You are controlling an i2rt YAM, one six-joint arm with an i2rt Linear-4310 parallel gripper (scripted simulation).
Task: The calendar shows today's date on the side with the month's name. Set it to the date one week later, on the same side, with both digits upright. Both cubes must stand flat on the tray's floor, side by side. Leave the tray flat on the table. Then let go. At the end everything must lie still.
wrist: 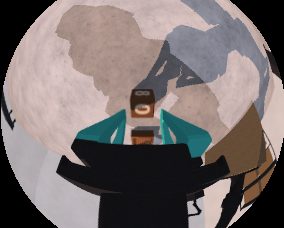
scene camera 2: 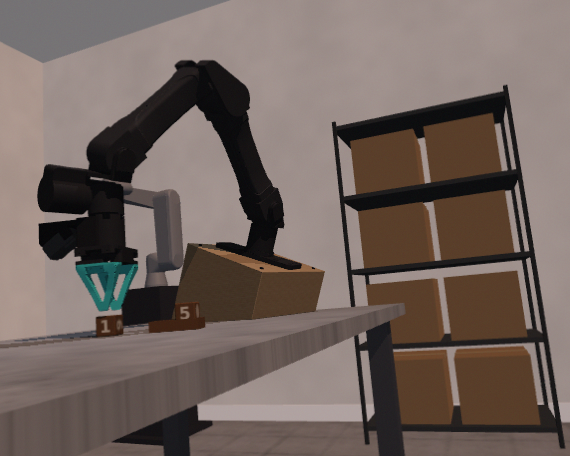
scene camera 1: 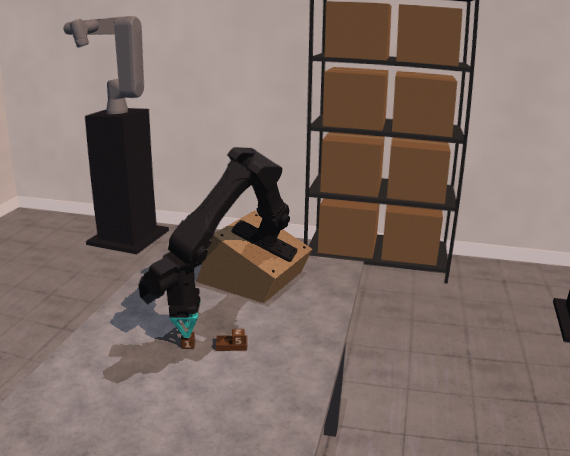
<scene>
The gripper shows in the wrist view (pixel 143 113), in scene camera 2 and in scene camera 1. The same spot on the gripper: (scene camera 1: pixel 184 316) is (scene camera 2: pixel 97 261).
</scene>
